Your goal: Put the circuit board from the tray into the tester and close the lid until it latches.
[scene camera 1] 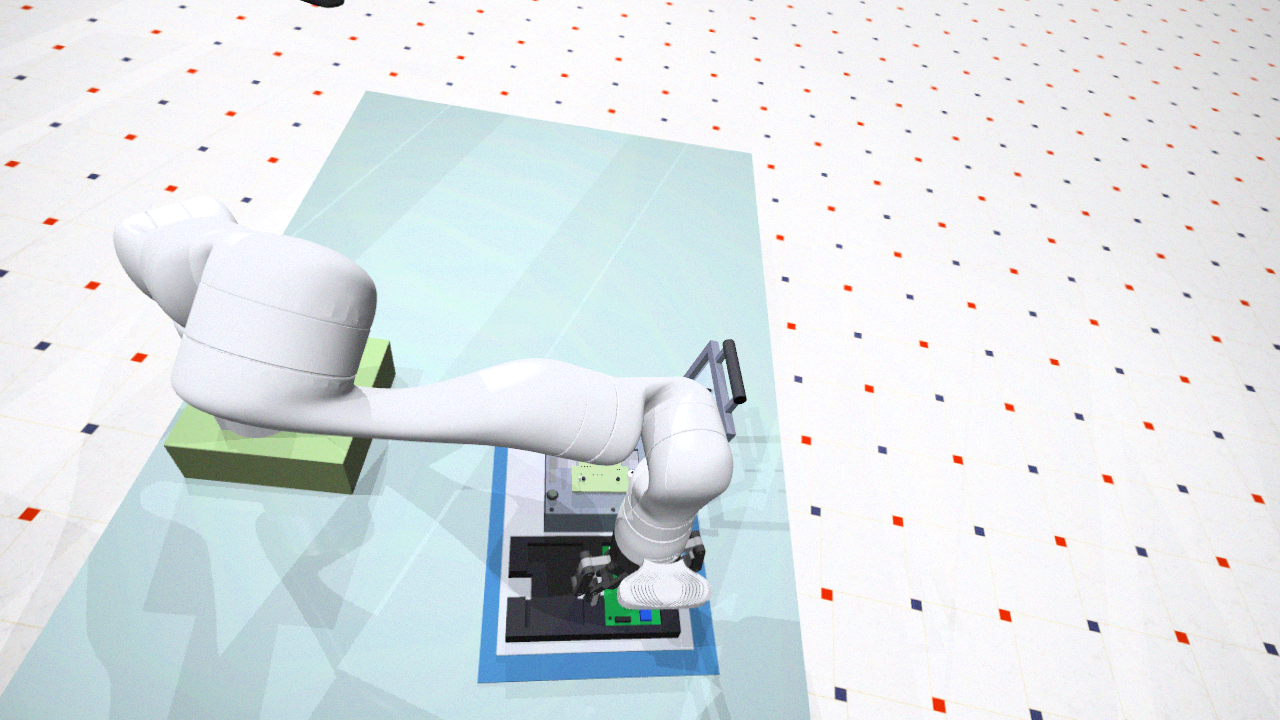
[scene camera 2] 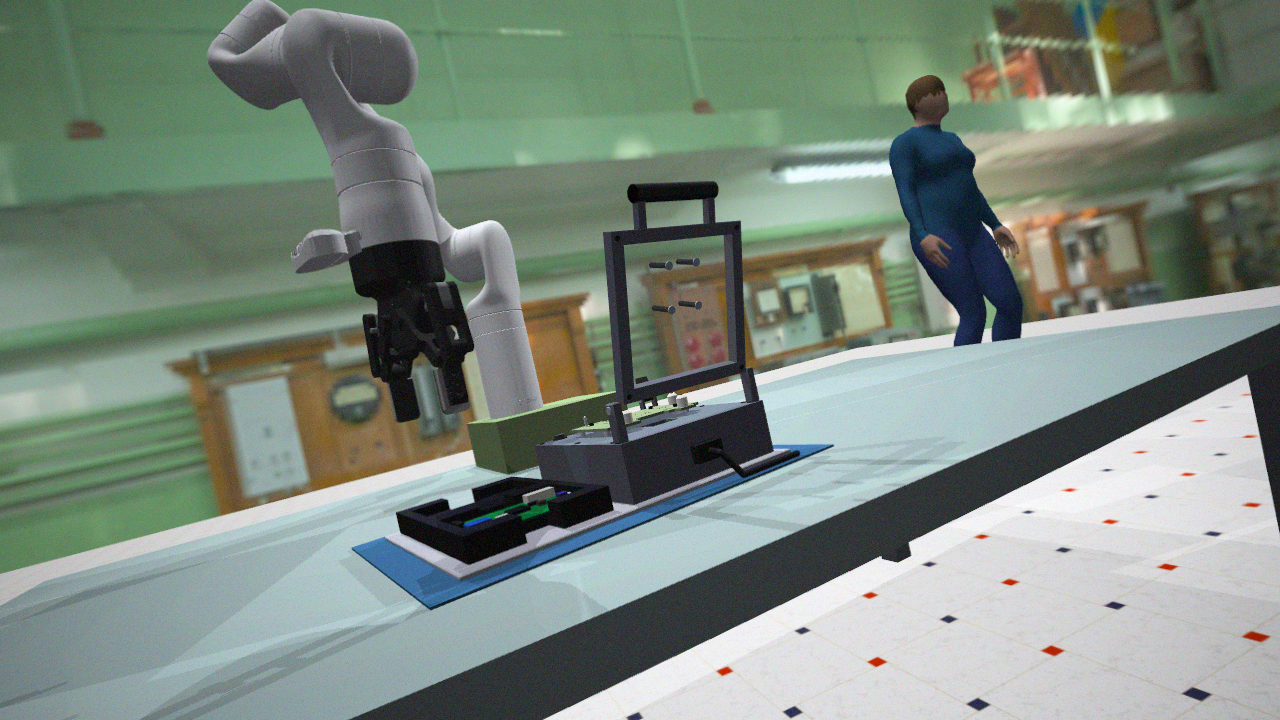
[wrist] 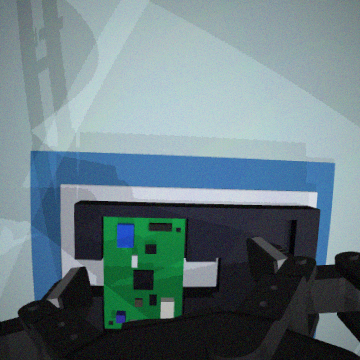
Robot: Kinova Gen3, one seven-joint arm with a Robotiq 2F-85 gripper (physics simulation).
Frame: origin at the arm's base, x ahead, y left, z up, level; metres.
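Seen in the pictures: gripper, fingertip midpoint: (scene camera 2: 431, 416) (wrist: 169, 269); arm's base at its link origin: (scene camera 2: 517, 412).
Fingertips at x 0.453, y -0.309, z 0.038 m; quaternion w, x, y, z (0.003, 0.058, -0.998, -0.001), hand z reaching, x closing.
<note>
Offsets run from my fingertips to a thing's middle. "pt": to the spot under its first point.
The green circuit board @(0.096 m down, 0.021 m ahead, 0.045 m left) (scene camera 1: 617, 612) (scene camera 2: 535, 513) (wrist: 165, 250) lies flat in the black tray (scene camera 1: 554, 617) (scene camera 2: 494, 542) (wrist: 240, 225), at the tray's right end in scene camera 1. My gripper (scene camera 1: 640, 573) (scene camera 2: 430, 402) (wrist: 169, 269) is open and empty, pointing down well above the tray. In the wrist view the board shows between the spread fingers, nearer the left one, its lower edge hidden by the gripper body. The grey tester (scene camera 1: 581, 522) (scene camera 2: 662, 465) stands beside the tray with a pale green plate @(pt 0.050 m down, 0.027 m back, 0.176 m left) (scene camera 1: 588, 481) on top. Its lid @(0.067 m up, 0.113 m ahead, 0.209 m left) (scene camera 1: 726, 407) (scene camera 2: 617, 313) stands upright, open, with a black handle @(0.148 m up, 0.141 m ahead, 0.207 m left) (scene camera 1: 733, 371) (scene camera 2: 671, 191).
Tray and tester stand on a white sheet with a blue border @(pt 0.117 m down, 0.040 m back, 0.045 m right) (scene camera 1: 590, 665) (scene camera 2: 407, 573) (wrist: 175, 167). A black lever @(pt 0.114 m down, 0.142 m ahead, 0.250 m left) (scene camera 2: 769, 464) sticks out of the tester's side. The arm's green base block (scene camera 1: 268, 465) (scene camera 2: 501, 445) is behind. A person (scene camera 2: 939, 179) stands beyond the table.
</note>
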